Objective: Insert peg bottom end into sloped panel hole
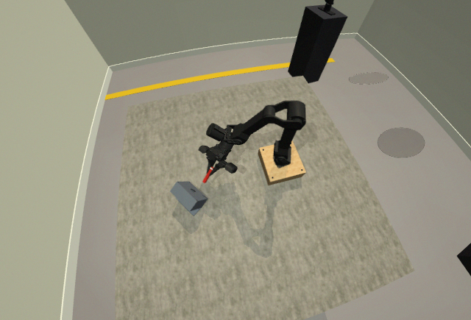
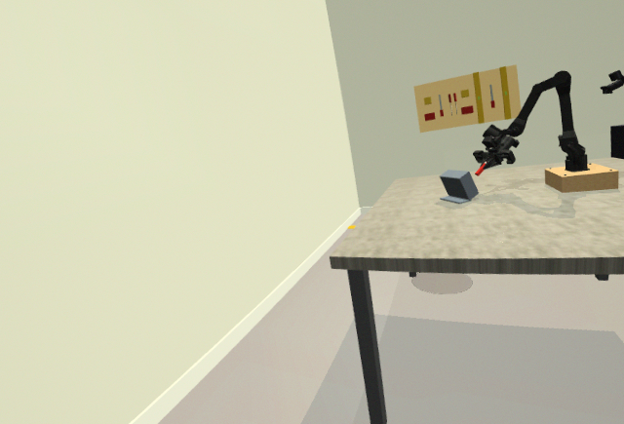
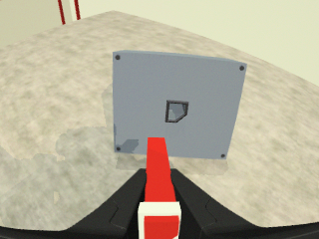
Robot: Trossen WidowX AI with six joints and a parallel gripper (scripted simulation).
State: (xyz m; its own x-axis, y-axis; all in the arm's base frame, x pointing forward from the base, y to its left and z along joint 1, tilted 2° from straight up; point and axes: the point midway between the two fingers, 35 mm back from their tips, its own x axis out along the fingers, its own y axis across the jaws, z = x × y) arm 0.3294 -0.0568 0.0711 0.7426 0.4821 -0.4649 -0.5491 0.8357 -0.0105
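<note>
Right now my gripper tip is 110 mm short of the grey sloped panel, 50 mm to the right of it and 50 mm above it. Round my gripper tip: red peg 10 mm behind, 10 mm to the right, 10 mm above.
</note>
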